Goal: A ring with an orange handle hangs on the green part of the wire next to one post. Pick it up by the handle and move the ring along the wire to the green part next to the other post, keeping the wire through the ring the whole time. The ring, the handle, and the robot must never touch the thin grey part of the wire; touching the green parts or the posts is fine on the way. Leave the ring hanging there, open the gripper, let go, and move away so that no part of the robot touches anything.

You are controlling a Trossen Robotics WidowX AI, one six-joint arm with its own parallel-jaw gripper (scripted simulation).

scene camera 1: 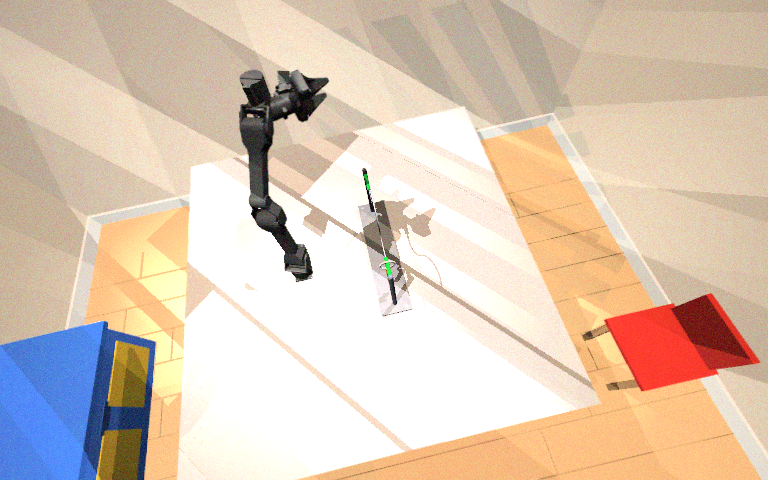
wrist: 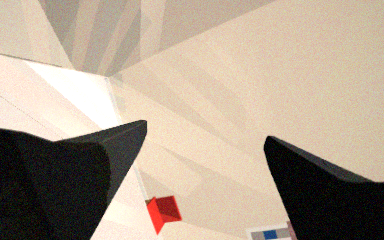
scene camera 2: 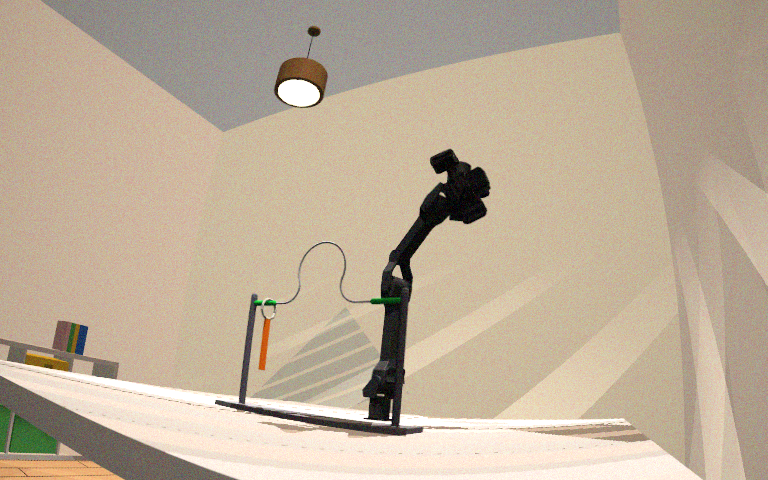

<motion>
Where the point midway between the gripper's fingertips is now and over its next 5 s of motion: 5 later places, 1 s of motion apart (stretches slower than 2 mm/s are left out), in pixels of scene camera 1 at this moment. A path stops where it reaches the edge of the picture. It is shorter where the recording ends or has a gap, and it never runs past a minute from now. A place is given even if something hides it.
My gripper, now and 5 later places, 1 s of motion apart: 327, 87; 407, 127; 453, 255; 403, 329; 367, 287; 384, 280
</motion>
